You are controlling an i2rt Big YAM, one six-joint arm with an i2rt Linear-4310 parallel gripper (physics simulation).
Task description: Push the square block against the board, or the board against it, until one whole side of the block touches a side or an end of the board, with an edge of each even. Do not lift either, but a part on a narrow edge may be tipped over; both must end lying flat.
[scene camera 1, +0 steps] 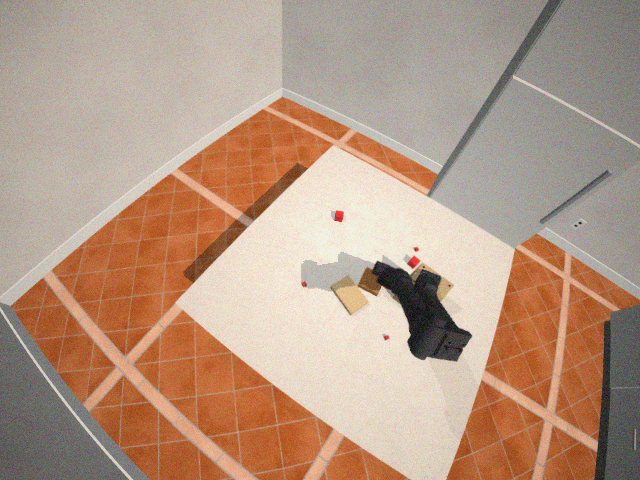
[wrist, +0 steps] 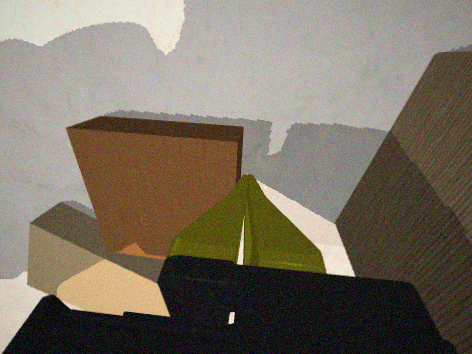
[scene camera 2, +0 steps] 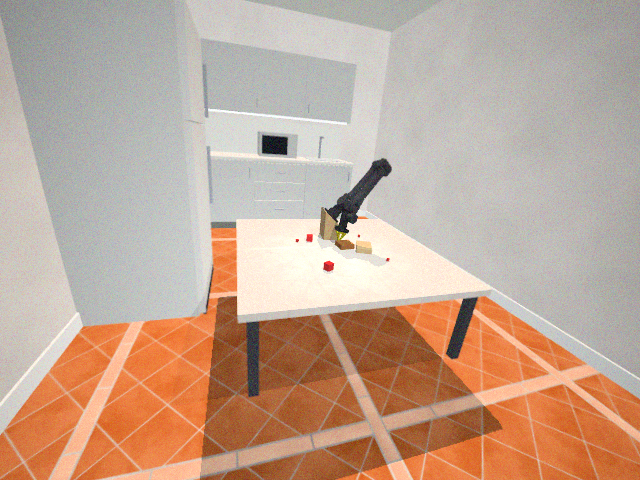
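The brown square block lies flat on the table. The pale tan board lies flat close beside it. Their facing sides stand at an angle in scene camera 1, with a block corner very near or at the board's long side; whether they touch is unclear. My gripper is shut and empty, its yellow-green fingertips low beside the block, on the side away from the board. In the wrist view the fingers hide part of the block's right side. The arm hides the fingertips in scene camera 1.
A tall wooden block with holes stands beside the gripper, on the side away from the brown block. Red cubes and small red cubes lie about the table.
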